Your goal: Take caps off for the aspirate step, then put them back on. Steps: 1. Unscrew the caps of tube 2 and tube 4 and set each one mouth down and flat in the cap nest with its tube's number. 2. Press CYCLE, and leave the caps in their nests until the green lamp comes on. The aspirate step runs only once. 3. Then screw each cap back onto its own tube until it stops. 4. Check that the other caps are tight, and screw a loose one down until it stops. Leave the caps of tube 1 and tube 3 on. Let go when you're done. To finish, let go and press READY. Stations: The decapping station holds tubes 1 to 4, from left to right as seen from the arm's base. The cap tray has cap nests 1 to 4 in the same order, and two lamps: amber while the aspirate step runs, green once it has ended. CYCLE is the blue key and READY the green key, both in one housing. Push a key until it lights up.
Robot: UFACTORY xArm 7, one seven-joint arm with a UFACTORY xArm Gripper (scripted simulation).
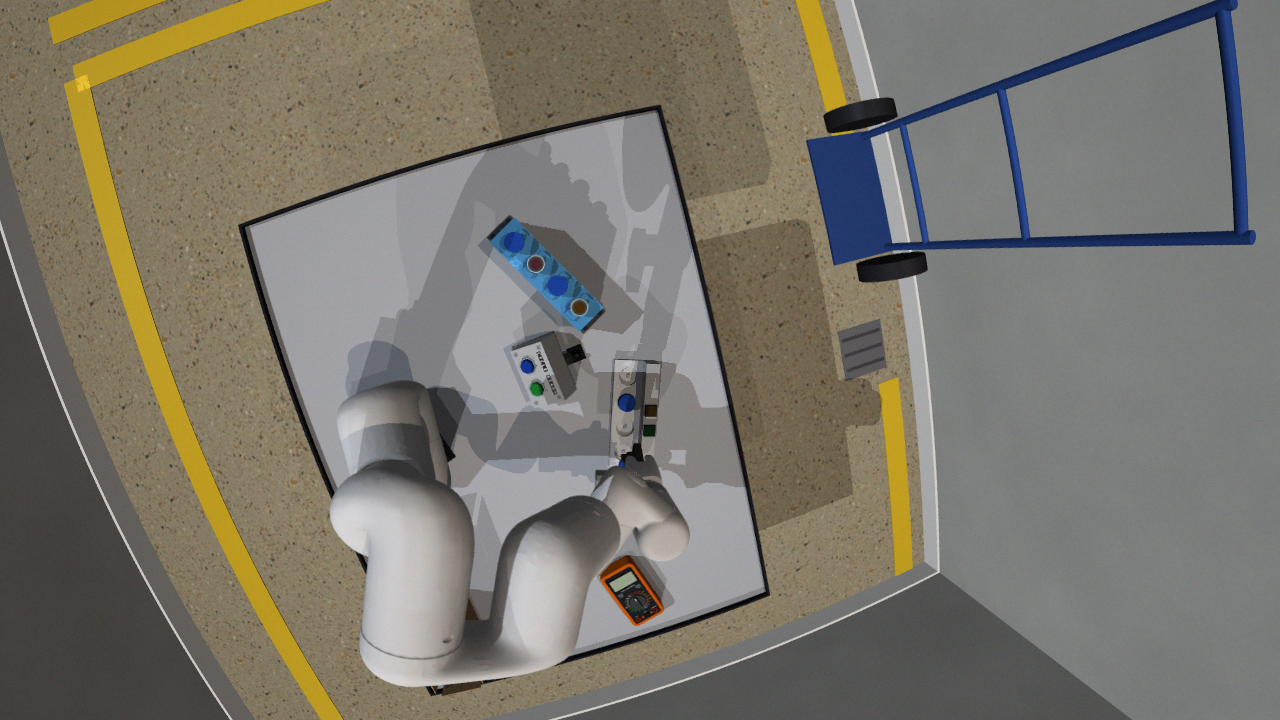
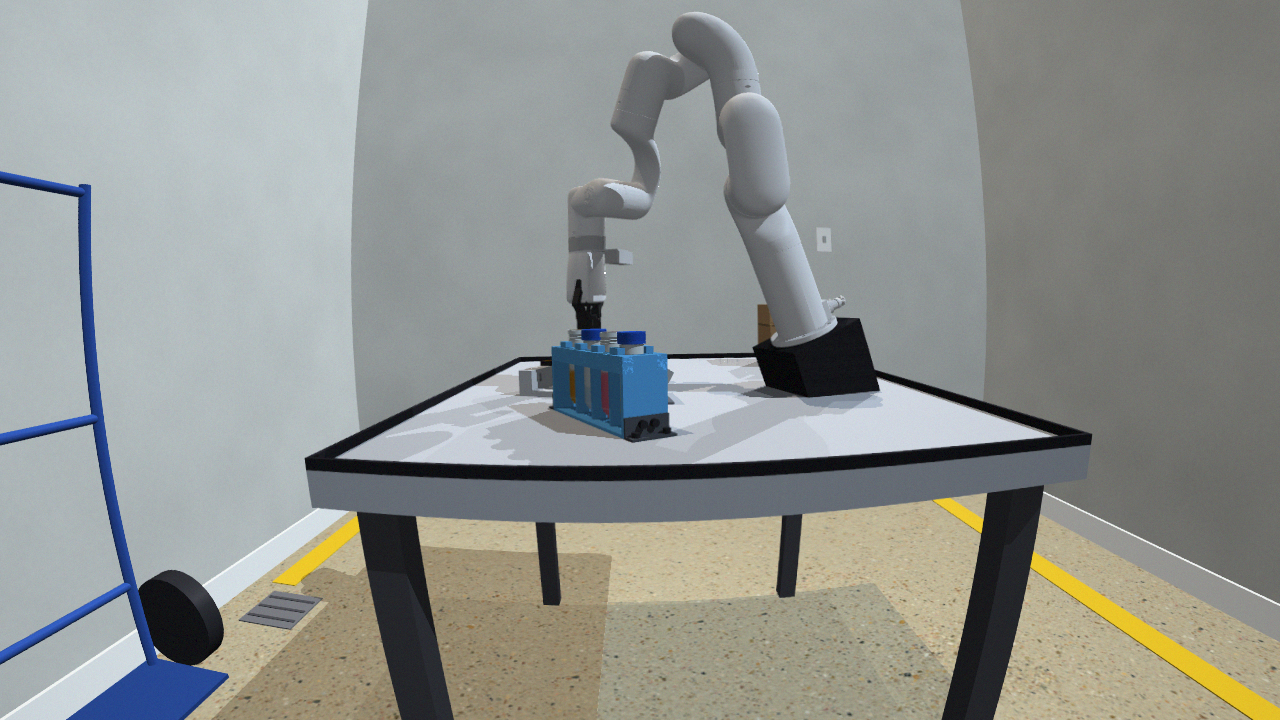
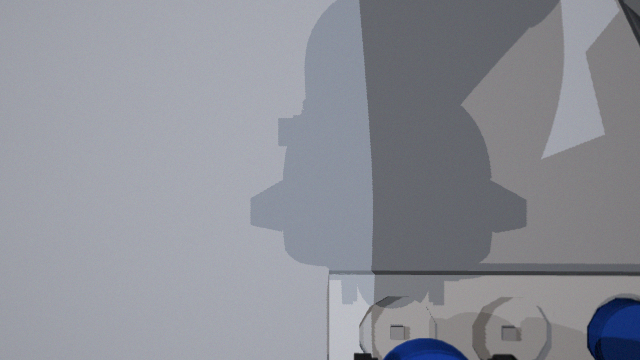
Observation:
In view: my gripper (image 2: pixel 589 339).
My gripper shows as well in image 1 (image 1: pixel 628 465).

